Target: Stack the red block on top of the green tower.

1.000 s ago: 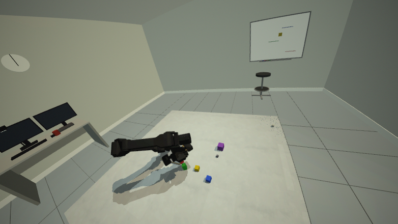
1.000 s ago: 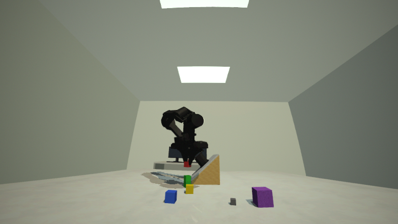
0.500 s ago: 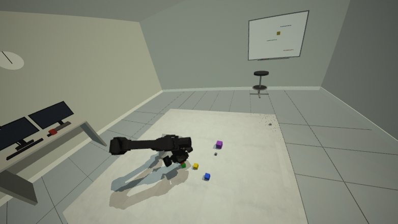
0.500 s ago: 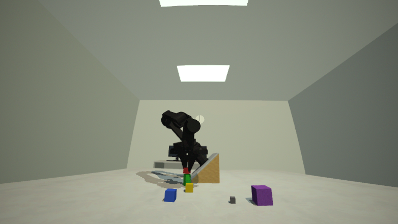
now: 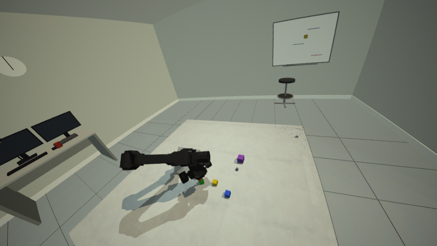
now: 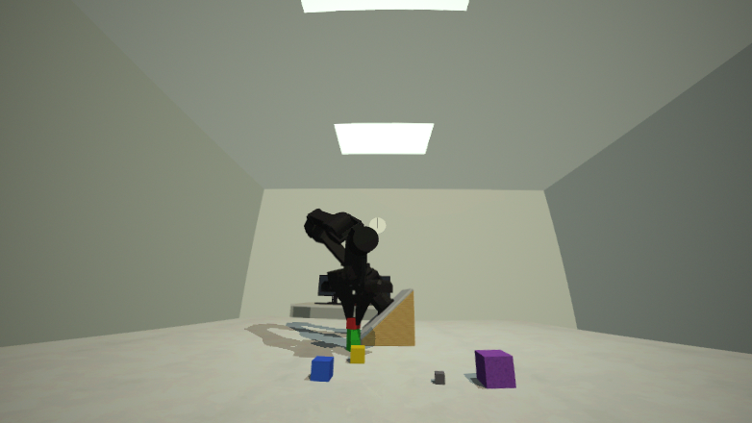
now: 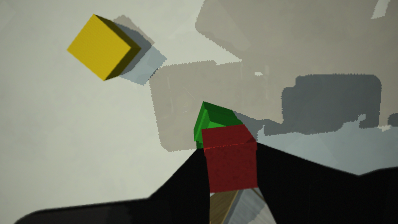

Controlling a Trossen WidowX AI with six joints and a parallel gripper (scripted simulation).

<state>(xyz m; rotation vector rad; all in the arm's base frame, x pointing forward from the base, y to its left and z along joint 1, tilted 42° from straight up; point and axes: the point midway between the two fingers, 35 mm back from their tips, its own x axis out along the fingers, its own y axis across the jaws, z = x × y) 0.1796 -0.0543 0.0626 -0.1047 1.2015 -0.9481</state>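
Right now my gripper tip is right at the red block. Round my gripper tip: yellow block 9 cm ahead, 2 cm to the left, 4 cm below; small grey cube 19 cm ahead, 15 cm to the left, 5 cm below; blue block 18 cm ahead, 3 cm to the right, 4 cm below.
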